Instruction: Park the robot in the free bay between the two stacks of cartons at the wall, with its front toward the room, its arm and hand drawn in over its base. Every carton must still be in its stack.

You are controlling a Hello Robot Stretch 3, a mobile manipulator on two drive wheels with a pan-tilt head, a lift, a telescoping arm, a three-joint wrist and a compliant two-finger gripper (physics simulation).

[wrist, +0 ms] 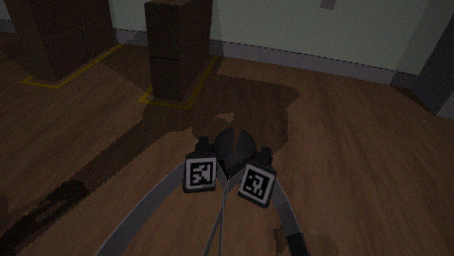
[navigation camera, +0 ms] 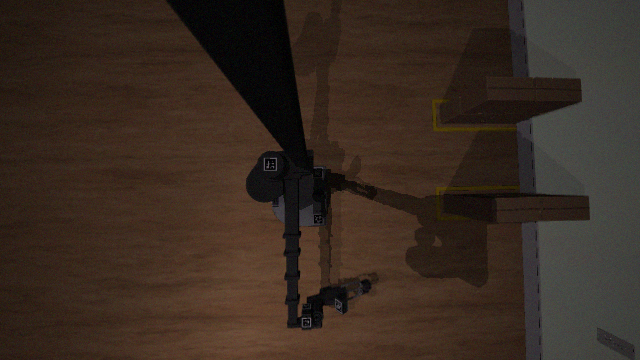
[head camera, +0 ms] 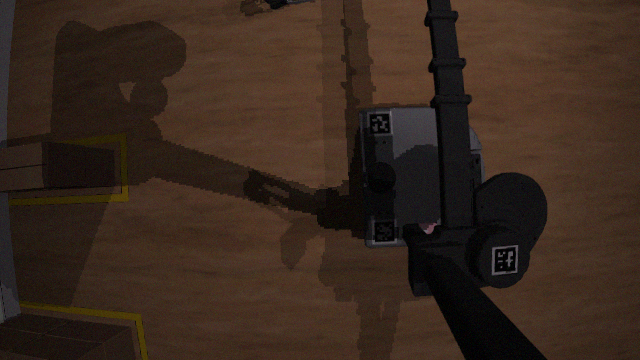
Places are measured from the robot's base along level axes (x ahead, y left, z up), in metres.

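Where they show: gripper, fingertip midpoint: [navigation camera: 370,284]; robot's base, link origin: [navigation camera: 317,194] [head camera: 380,177].
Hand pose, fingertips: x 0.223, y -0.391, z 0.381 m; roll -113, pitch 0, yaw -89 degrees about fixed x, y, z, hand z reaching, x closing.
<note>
Each offset is from my fingertips to the top centre of the thing.
One carton stack [head camera: 80,165] [navigation camera: 542,207] [wrist: 175,55] stands upright at the wall, nearer my gripper's side. The other carton stack @(0.732 m ahead, 0.918 m left, 0.020 m down) [head camera: 65,340] [navigation camera: 530,92] [wrist: 75,40] also stands upright there. Each is in a yellow floor outline. The bay [head camera: 50,250] [navigation camera: 480,160] lies between them. My base [head camera: 415,125] [navigation camera: 307,215] stands in the room away from the bay, its two-tag edge toward the wall. My arm [head camera: 452,80] [navigation camera: 292,265] reaches far out past the base, parallel to the wall. My gripper [head camera: 277,3] [navigation camera: 366,286] [wrist: 235,147] is shut, angled toward the wall, beyond the base.
The wall [navigation camera: 575,280] [wrist: 270,25] runs behind both stacks. A wall plate @(1.175 m ahead, 0.319 m right, 0.077 m up) [navigation camera: 616,343] [wrist: 328,4] is on it. A dark upright surface [wrist: 440,70] stands at the right in the wrist view. Shadows of the robot and stacks fall on the floor.
</note>
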